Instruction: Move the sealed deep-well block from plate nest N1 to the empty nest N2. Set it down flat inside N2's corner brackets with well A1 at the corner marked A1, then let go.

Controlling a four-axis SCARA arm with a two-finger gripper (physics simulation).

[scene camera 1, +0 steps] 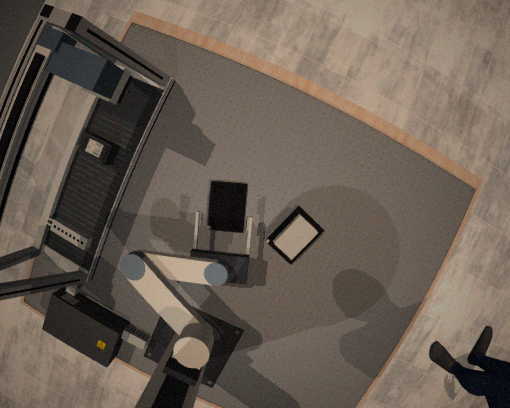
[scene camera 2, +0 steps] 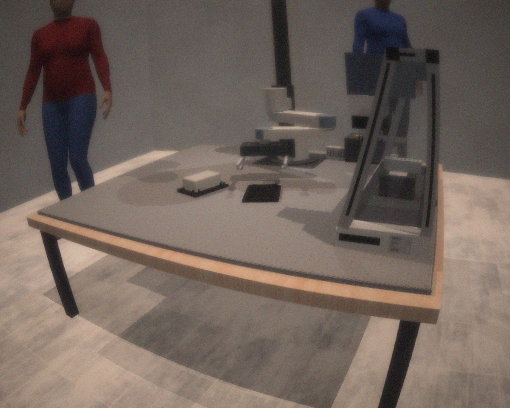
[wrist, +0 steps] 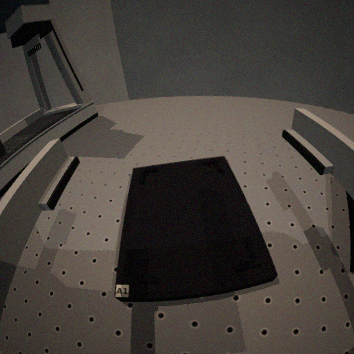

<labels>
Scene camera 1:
my gripper: 224, 214
sealed deep-well block: 299, 232
black nest N2: 226, 205
dark control box: 75, 325
</labels>
